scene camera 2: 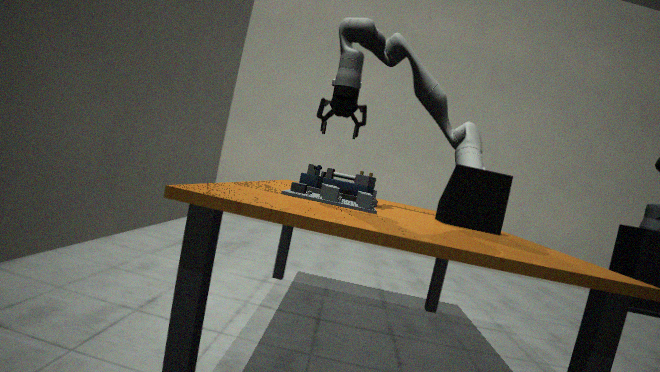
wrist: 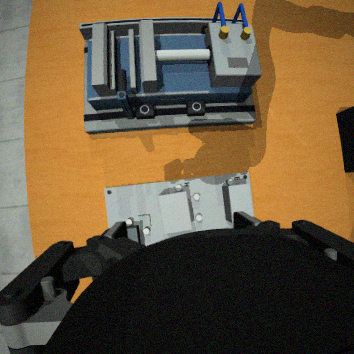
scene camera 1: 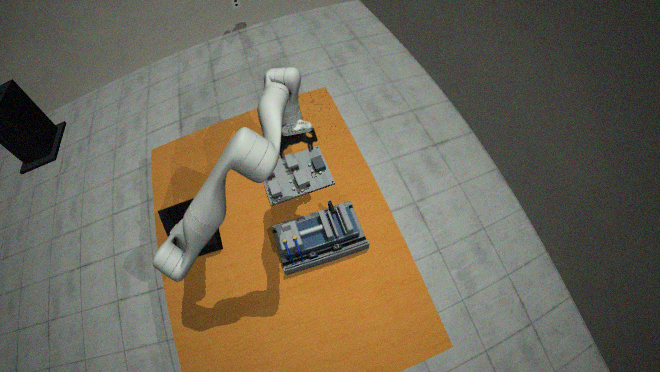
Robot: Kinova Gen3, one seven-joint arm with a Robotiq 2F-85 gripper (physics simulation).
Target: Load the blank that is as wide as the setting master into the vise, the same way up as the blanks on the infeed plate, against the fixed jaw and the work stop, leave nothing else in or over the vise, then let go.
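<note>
Open and holding nothing, the gripper (scene camera 2: 338, 136) appears in the wrist view (wrist: 180, 228) as well. The scene also contains a grey infeed plate (wrist: 127, 201).
</note>
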